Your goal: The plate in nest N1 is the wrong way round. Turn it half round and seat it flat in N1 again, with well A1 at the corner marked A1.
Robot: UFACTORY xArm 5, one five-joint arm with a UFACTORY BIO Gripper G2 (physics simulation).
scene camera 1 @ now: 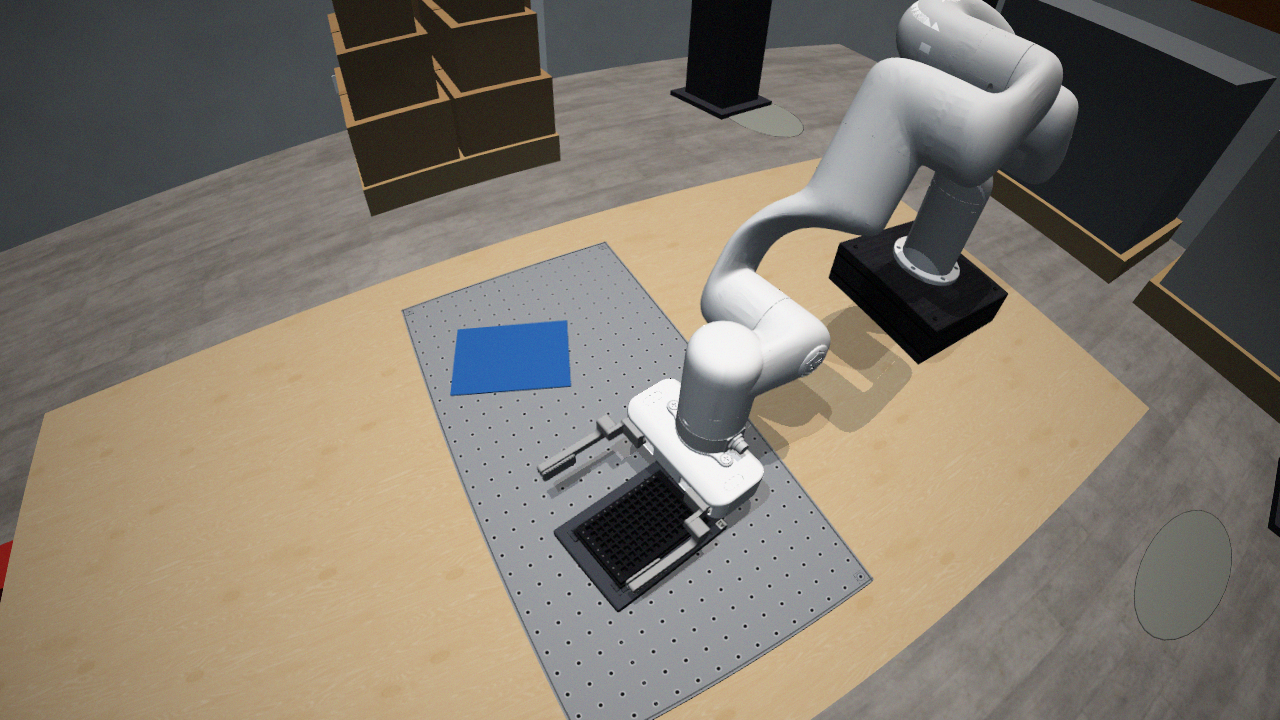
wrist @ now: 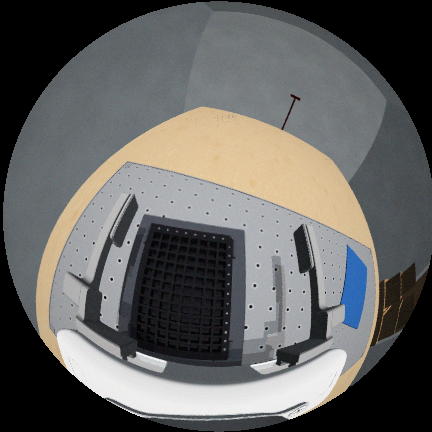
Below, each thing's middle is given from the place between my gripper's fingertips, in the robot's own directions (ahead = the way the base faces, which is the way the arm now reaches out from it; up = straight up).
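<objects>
There is the black well plate [scene camera 1: 646,523], 60 mm behind my hand, 20 mm to the left of it and 40 mm below it. The dark grey nest N1 [scene camera 1: 598,576] is also 60 mm behind my hand and 20 mm to the left of it, but 50 mm below it. As for the flat blue rectangle [scene camera 1: 531,356], I find it 80 mm behind my hand, 300 mm to the right of it and 60 mm below it.
</objects>
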